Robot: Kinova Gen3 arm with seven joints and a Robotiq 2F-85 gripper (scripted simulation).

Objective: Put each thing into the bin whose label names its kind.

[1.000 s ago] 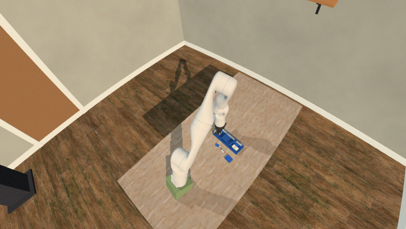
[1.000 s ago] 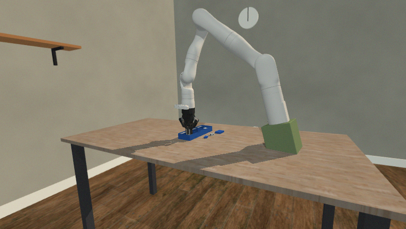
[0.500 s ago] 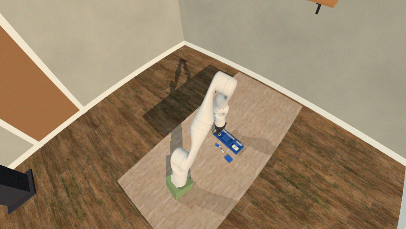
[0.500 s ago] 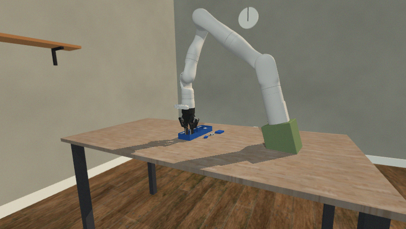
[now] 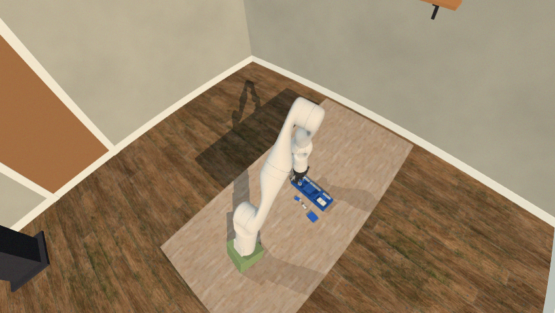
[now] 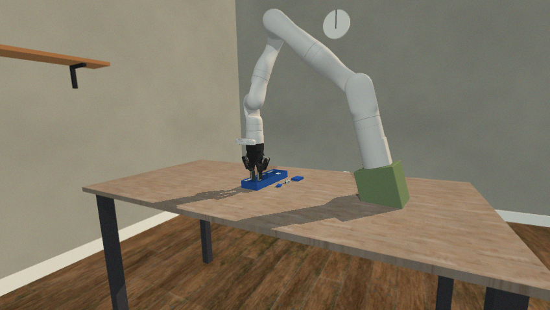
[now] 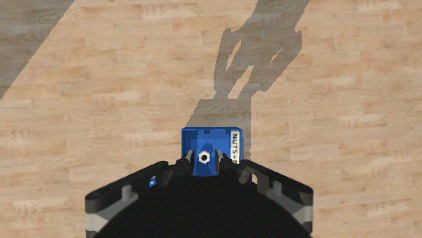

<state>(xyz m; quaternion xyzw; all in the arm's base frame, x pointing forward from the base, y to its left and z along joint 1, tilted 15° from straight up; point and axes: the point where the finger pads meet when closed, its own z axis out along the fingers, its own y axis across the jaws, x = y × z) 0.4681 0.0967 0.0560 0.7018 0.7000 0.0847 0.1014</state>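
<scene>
The grey ring lies 40 mm below my hand and 10 mm to the right of it. The rest, counted from my hand: flat blue block: 190 mm to the right, 100 mm behind, 50 mm below; white tile: 170 mm to the right, 40 mm below.
</scene>
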